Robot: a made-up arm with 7 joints. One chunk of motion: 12 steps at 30 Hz.
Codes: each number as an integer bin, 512 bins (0 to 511) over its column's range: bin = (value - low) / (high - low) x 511, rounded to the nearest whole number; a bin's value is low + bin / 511 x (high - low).
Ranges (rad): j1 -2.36..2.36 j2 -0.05..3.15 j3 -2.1..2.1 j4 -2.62..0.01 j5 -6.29..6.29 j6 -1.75..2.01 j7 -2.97..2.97
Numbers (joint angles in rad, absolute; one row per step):
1: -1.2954 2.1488 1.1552 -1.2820 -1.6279 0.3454 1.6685
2: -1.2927 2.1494 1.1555 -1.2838 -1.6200 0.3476 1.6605
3: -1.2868 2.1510 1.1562 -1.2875 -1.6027 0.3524 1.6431
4: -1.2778 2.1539 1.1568 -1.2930 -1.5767 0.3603 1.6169
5: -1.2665 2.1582 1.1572 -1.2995 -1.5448 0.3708 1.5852
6: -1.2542 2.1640 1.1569 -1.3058 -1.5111 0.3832 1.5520
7: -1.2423 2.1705 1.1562 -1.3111 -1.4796 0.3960 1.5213
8: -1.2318 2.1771 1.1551 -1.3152 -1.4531 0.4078 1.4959
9: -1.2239 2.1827 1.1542 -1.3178 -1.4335 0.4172 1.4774
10: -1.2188 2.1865 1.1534 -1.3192 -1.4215 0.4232 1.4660
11: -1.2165 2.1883 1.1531 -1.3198 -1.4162 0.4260 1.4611
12: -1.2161 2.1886 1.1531 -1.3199 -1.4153 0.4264 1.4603
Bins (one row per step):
1: 115 351 396 260 189 285 399
2: 116 351 396 260 190 285 398
3: 116 351 396 259 190 286 397
4: 117 352 396 258 191 287 395
5: 118 353 396 257 193 288 392
6: 120 354 396 255 194 290 389
7: 121 355 396 254 195 292 386
8: 122 356 396 254 196 293 384
9: 123 357 396 253 197 295 383
10: 124 357 396 253 198 295 382
11: 124 357 396 253 198 296 381
12: 124 357 396 253 198 296 381

